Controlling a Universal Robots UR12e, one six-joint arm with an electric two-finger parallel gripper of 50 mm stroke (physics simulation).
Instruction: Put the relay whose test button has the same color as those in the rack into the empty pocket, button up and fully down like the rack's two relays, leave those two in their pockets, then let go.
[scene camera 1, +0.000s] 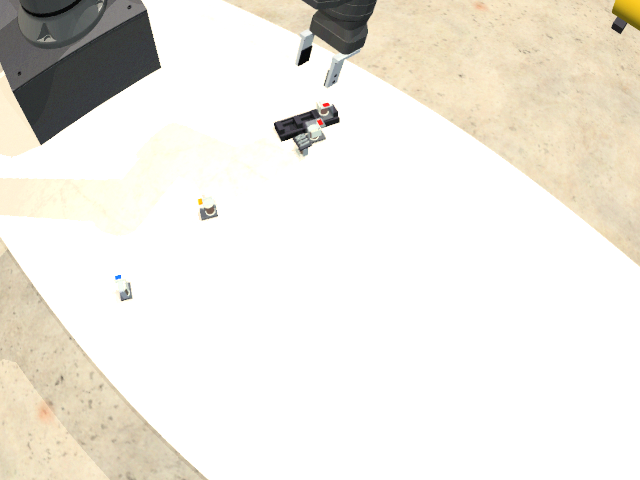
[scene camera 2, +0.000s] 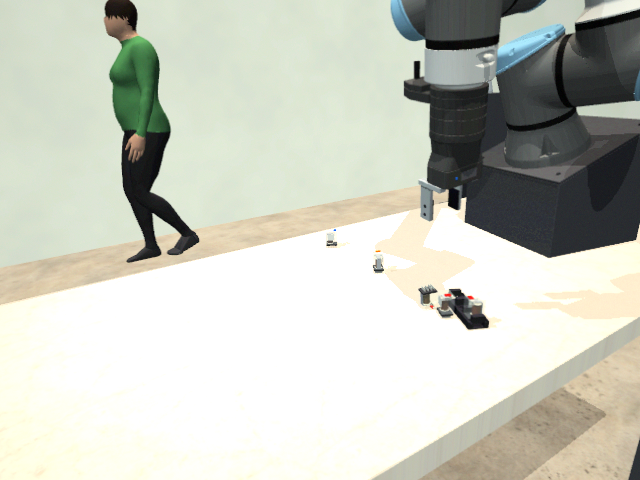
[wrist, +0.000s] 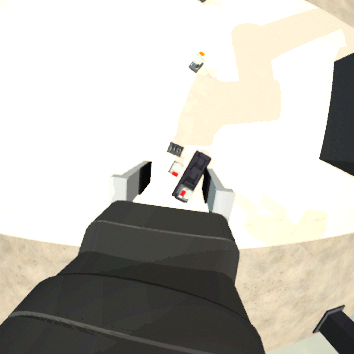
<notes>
I see my gripper (scene camera 2: 440, 213) and a black rack (scene camera 1: 288, 128).
My gripper also shows in scene camera 1 (scene camera 1: 315, 73) and in the wrist view (wrist: 176, 174). The black rack also shows in the wrist view (wrist: 191, 175).
</notes>
